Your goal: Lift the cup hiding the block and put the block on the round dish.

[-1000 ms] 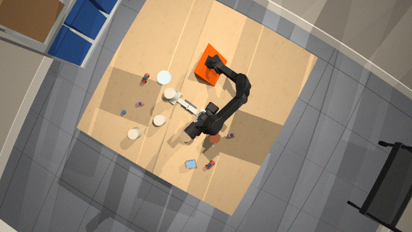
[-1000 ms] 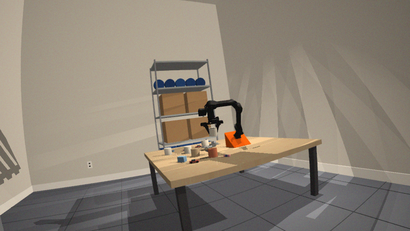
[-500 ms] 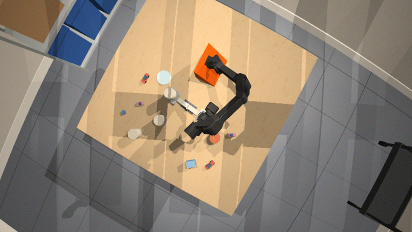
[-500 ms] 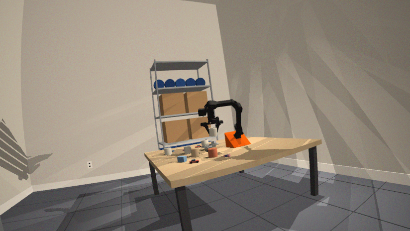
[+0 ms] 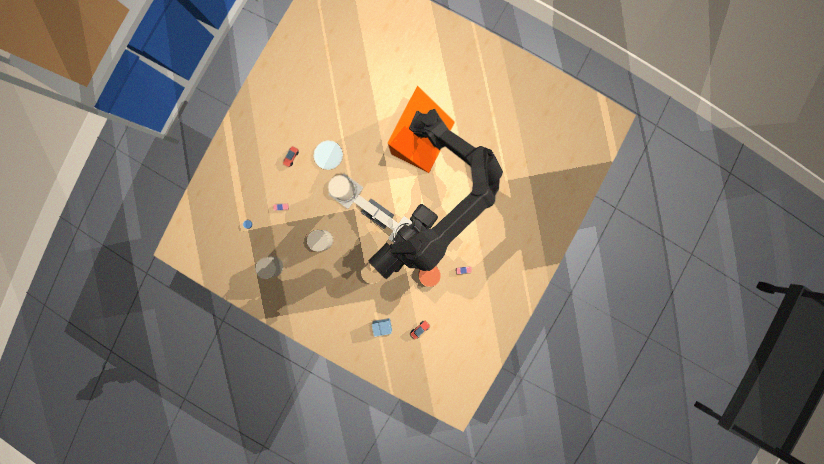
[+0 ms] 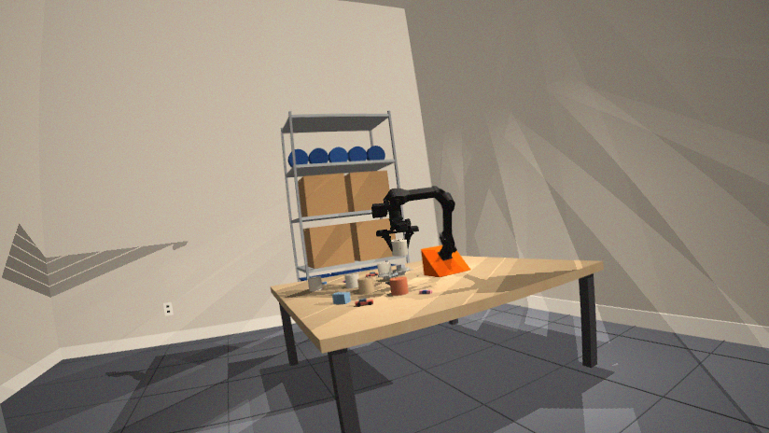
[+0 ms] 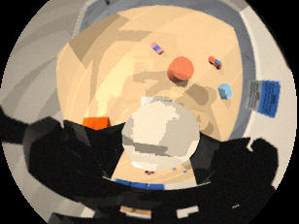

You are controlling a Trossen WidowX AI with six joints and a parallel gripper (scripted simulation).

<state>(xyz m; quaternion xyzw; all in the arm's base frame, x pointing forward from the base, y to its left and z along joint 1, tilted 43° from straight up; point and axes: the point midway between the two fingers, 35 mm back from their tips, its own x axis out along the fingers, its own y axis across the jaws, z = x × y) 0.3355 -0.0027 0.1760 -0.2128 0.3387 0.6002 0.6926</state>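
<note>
My gripper tip is now 8 cm above the small grey block and 1 cm to the left of it. Round my gripper tip: round pale blue dish: 38 cm to the right, 17 cm below, 14 cm behind; then terracotta cup: 13 cm below, 12 cm to the left, 8 cm ahead; then blue cube: 32 cm ahead, 15 cm below, 4 cm to the left.
</note>
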